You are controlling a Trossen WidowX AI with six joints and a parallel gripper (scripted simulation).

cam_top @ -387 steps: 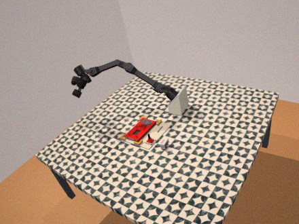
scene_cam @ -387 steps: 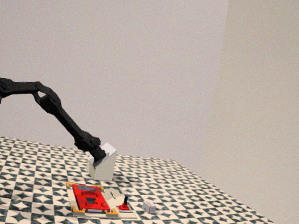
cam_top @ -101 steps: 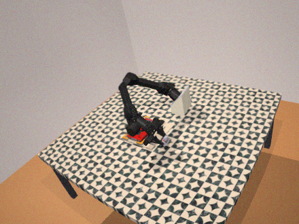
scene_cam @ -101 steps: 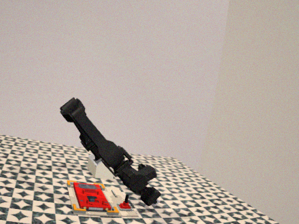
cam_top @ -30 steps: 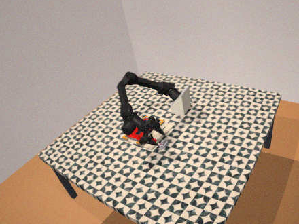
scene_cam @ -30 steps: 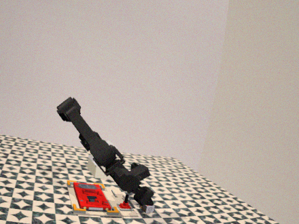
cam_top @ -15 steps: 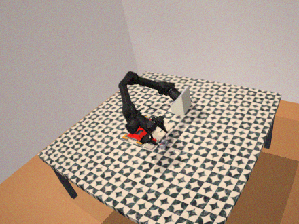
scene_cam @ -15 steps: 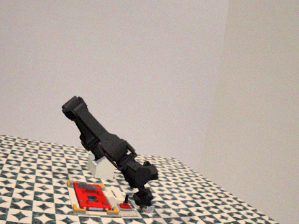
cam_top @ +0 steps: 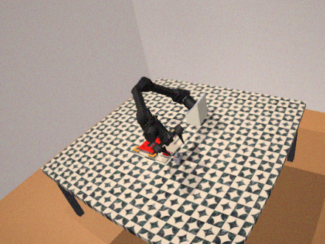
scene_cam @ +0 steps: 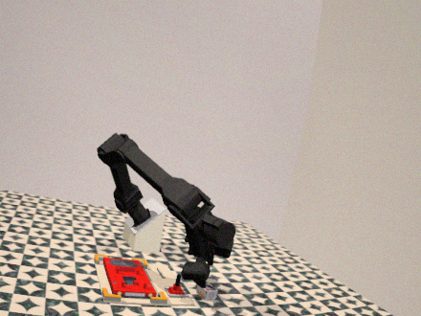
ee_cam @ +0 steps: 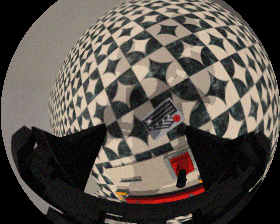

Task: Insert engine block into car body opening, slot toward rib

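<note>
Right now my gripper tip is 5 cm above the grey engine block, 1 cm to the right of it and 1 cm short of it.
</note>
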